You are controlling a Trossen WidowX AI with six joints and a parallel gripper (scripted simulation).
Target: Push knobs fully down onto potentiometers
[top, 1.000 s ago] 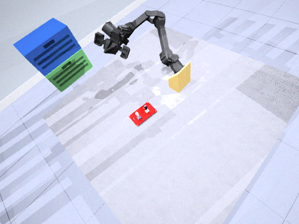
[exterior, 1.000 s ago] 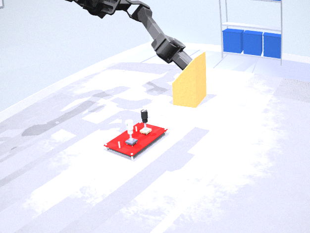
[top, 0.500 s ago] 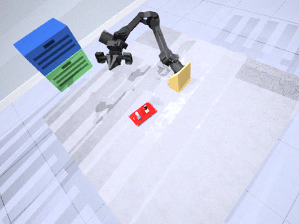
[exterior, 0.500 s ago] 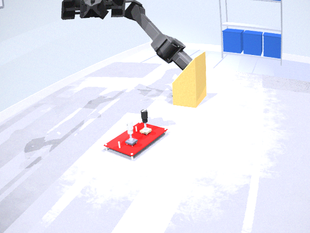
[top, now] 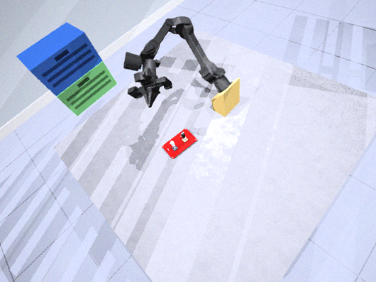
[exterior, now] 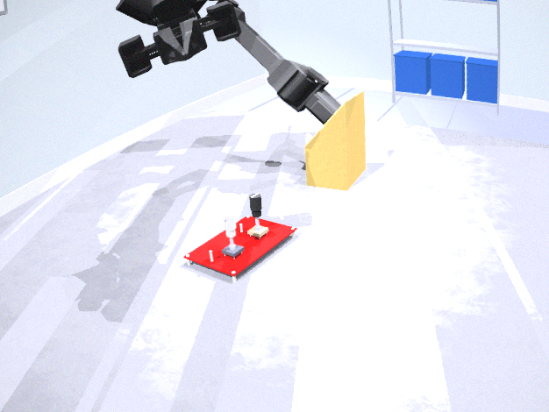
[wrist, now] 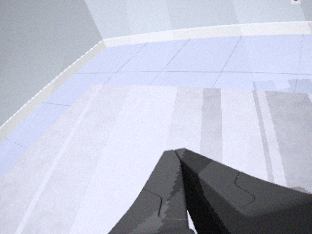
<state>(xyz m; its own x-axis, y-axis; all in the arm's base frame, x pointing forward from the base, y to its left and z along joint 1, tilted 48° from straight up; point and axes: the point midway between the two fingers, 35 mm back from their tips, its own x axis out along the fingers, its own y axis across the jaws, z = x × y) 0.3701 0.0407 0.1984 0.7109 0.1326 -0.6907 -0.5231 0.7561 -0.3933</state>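
Now: gripper tip 60 mm past the potentiometer, 60 mm to the right of it and 260 mm above it.
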